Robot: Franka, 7 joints.
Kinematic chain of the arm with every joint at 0, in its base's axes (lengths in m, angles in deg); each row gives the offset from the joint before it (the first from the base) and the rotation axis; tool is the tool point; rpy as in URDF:
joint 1: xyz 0 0 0.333 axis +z
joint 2: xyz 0 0 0 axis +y
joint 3: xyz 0 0 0.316 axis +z
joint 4: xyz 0.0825 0 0 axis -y
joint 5: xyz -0.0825 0 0.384 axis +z
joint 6: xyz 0 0 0 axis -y
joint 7: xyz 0.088 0 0 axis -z
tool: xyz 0 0 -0.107 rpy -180 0 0
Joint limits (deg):
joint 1: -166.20..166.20
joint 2: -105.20..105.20
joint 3: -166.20..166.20
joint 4: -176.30..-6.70
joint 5: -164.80..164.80
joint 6: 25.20..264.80
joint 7: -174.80..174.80
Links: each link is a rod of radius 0.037 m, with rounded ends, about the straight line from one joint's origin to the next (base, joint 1, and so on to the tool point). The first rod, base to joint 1, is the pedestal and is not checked.
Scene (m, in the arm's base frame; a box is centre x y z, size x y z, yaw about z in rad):
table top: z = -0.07
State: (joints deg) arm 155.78 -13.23 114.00 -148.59 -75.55 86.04 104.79
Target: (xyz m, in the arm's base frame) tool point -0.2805 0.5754 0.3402
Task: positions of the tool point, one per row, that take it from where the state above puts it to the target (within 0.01 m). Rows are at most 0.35 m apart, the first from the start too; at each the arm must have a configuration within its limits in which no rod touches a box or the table.
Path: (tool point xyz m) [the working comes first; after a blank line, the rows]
Joints at the target: 87.09 29.71 43.03 -103.47 -89.25 92.17 104.79
Straight joint move there: clear.

1: -0.2991 -0.3286 0.3353
2: -0.4622 -0.1761 0.3837
3: -0.5388 0.0716 0.4018
4: -0.4791 0.3501 0.3851
5: -0.2805 0.5754 0.3402

